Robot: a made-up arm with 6 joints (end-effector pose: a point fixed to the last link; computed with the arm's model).
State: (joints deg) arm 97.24 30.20 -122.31 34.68 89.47 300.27
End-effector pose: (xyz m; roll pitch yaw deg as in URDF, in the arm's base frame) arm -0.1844 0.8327 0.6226 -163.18 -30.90 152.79
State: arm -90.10 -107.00 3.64 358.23 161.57 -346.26
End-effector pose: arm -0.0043 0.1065 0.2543 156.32 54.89 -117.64
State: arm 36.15 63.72 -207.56 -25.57 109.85 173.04
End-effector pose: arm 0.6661 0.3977 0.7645 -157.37 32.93 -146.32
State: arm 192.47 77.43 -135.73 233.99 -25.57 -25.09
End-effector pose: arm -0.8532 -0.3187 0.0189 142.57 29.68 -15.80
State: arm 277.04 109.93 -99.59 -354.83 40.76 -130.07
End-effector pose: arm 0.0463 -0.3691 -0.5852 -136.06 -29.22 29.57
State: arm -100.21 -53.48 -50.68 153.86 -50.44 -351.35
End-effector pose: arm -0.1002 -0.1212 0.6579 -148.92 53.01 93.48
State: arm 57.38 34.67 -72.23 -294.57 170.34 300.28
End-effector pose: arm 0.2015 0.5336 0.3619 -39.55 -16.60 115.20
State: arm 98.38 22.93 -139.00 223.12 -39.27 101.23
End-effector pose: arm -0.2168 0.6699 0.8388 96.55 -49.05 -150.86
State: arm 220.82 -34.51 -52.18 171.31 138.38 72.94
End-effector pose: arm -0.1653 -0.1772 0.9330 -45.58 -3.50 -60.66
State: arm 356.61 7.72 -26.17 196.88 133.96 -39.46
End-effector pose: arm 0.5267 -0.0819 0.3849 -14.67 25.04 -60.85
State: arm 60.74 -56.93 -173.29 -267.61 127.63 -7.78
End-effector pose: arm -0.5139 -0.5591 0.7860 116.71 -22.26 -159.57
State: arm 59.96 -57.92 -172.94 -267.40 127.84 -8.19
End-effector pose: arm -0.5252 -0.5585 0.7748 116.43 -21.20 -160.11
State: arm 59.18 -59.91 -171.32 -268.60 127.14 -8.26
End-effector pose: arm -0.5386 -0.5609 0.7645 115.05 -21.76 -160.56
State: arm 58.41 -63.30 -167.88 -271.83 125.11 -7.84
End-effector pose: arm -0.5539 -0.5669 0.7555 111.97 -24.58 -160.72
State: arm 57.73 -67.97 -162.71 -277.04 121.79 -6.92
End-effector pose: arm -0.5681 -0.5760 0.7472 106.91 -29.46 -160.08
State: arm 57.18 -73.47 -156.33 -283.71 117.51 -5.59
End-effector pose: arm -0.5774 -0.5865 0.7388 99.73 -35.50 -158.06
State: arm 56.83 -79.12 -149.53 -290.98 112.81 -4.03
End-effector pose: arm -0.5789 -0.5971 0.7299 90.64 -41.47 -154.20
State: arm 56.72 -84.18 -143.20 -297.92 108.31 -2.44
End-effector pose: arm -0.5726 -0.6067 0.7216 80.47 -46.28 -148.76
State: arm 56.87 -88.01 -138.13 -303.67 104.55 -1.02
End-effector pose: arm -0.5610 -0.6148 0.7163 70.87 -49.49 -142.83
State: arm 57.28 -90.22 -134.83 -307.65 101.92 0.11
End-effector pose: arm -0.5472 -0.6213 0.7163 63.63 -51.41 -137.81
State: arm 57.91 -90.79 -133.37 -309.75 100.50 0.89
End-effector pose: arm -0.5336 -0.6261 0.7226 59.58 -52.64 -134.47
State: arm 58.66 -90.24 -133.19 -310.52 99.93 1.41
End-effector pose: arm -0.5210 -0.6296 0.7334 57.96 -53.61 -132.52
